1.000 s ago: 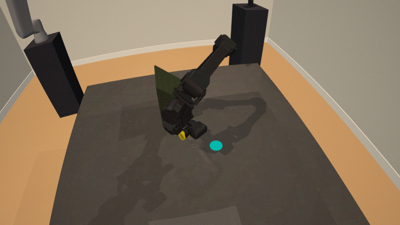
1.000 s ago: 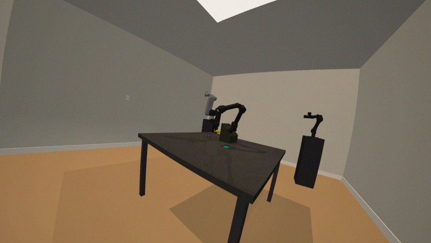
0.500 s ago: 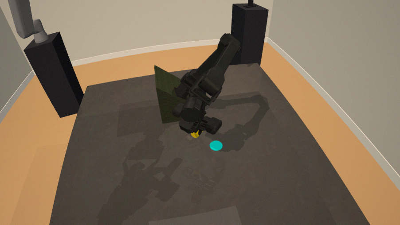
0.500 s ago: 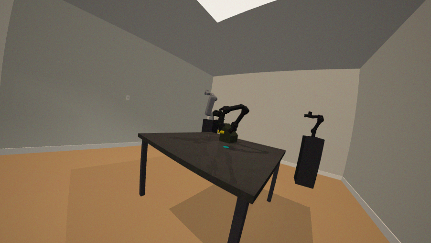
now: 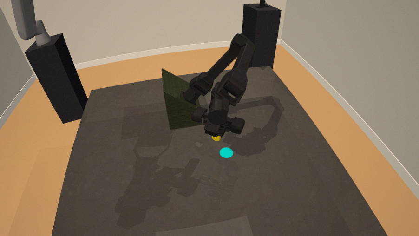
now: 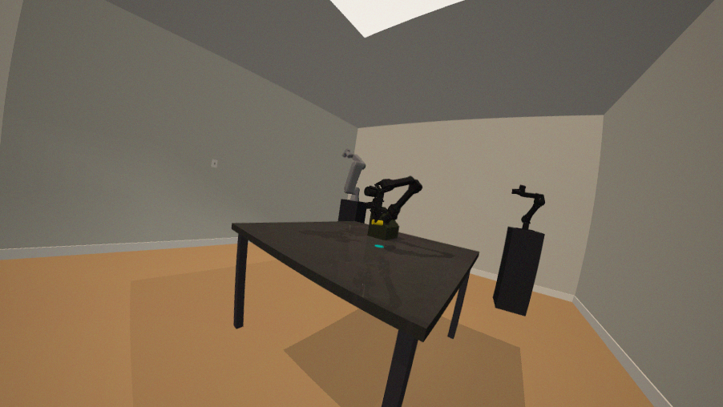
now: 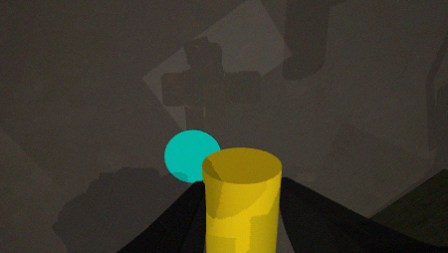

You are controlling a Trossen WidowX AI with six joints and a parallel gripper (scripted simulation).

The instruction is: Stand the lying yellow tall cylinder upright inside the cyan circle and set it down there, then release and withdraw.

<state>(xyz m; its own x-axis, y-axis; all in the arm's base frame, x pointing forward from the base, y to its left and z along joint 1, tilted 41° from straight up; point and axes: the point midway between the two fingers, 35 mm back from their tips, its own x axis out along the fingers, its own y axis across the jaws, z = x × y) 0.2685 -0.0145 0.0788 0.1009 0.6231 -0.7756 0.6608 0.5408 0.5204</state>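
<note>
Now: gripper tip 1 cm past the cyan circle, 5 cm to the right of it and 15 cm above it. The rest, counted from my gripper tip: yellow tall cylinder: 2 cm behind, 1 cm to the left.
</note>
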